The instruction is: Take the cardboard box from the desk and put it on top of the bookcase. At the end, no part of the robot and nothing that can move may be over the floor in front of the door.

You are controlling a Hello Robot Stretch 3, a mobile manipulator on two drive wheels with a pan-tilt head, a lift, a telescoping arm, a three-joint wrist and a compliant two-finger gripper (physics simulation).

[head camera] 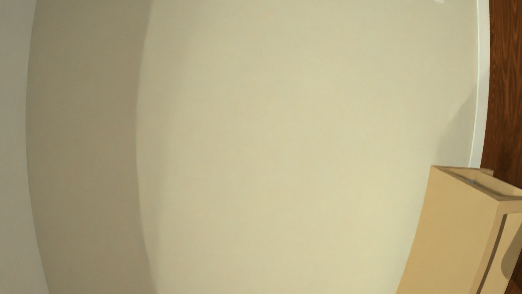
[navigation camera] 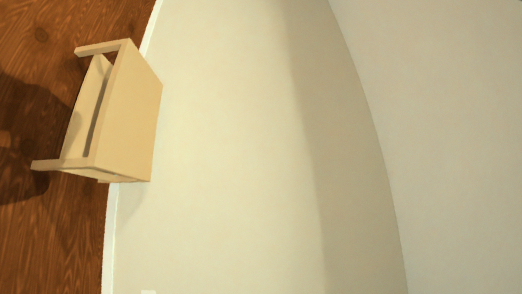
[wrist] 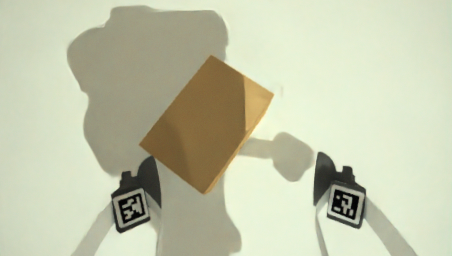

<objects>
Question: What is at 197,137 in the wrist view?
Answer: A cardboard box.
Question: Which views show my gripper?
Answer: The wrist view only.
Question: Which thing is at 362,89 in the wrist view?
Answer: A white desk.
</objects>
